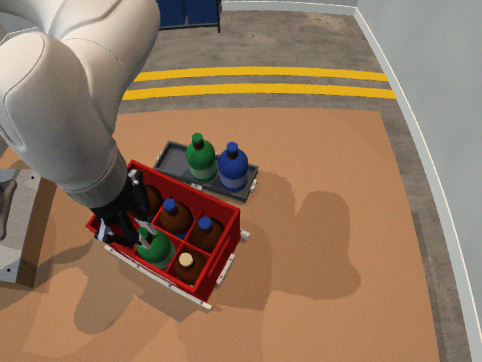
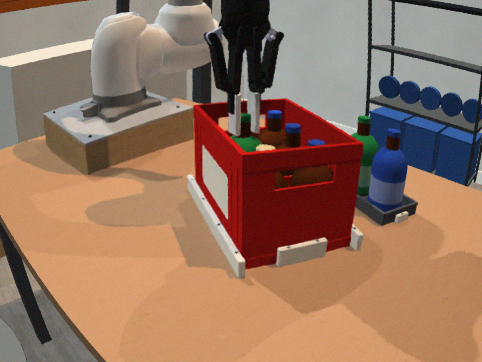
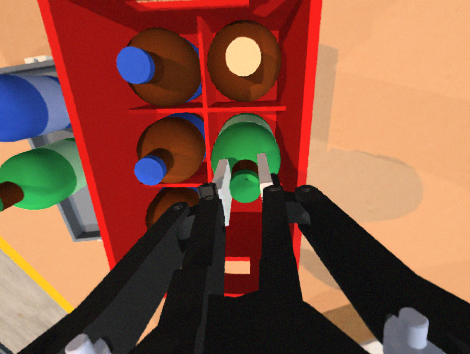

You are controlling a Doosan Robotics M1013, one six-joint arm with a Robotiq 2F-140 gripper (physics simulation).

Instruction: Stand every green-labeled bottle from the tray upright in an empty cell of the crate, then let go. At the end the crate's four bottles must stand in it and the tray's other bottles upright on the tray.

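Frame: origin at the arm's base, x up, y right, z ahead, level; centimetres.
Seen in the pictures: gripper, fingertip midpoint: (image 1: 148,238) (image 2: 243,132) (image 3: 244,170); arm's base, origin of the base link: (image 2: 119,107).
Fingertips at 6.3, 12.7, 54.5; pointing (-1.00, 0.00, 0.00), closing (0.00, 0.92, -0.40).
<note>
Pixels of each thing's top centre, then the offset from my fingertips to it, as dx, dy, dz. "*": a spot on its surface instead.
- red crate, middle of its top: (image 3: 193,175) (image 2: 269,119) (image 1: 157,218) +1.8, -3.5, +2.5
- upright blue bottle, middle of its top: (image 2: 394,130) (image 1: 232,146) +0.3, -20.5, +18.7
- cream-capped brown bottle, middle of its top: (image 3: 243,57) (image 1: 185,259) +0.6, +4.8, +7.7
- end, surface spot: (image 3: 175,70) * -3.3, -0.8, +10.5
My gripper (image 1: 146,236) (image 2: 245,130) (image 3: 244,170) is shut on the neck of a green bottle (image 1: 156,249) (image 2: 243,144) (image 3: 246,140). This bottle is upright, low in the middle cell of one row of the red crate (image 1: 228,246) (image 2: 300,215) (image 3: 298,75). Whether its base touches the crate floor is hidden. Another green bottle (image 1: 201,157) (image 2: 368,150) (image 3: 45,172) stands upright on the grey tray (image 1: 172,160) (image 2: 407,207) (image 3: 86,215), beside an upright blue bottle (image 1: 233,167) (image 2: 389,170) (image 3: 20,107).
A cream-capped brown bottle (image 1: 190,272) (image 3: 245,87) stands in the held bottle's row, at one end. Three brown bottles fill the other row: one at the end (image 3: 175,70), one in the middle (image 3: 175,145), and one partly hidden (image 3: 167,210). Red dividers and high walls surround the cells.
</note>
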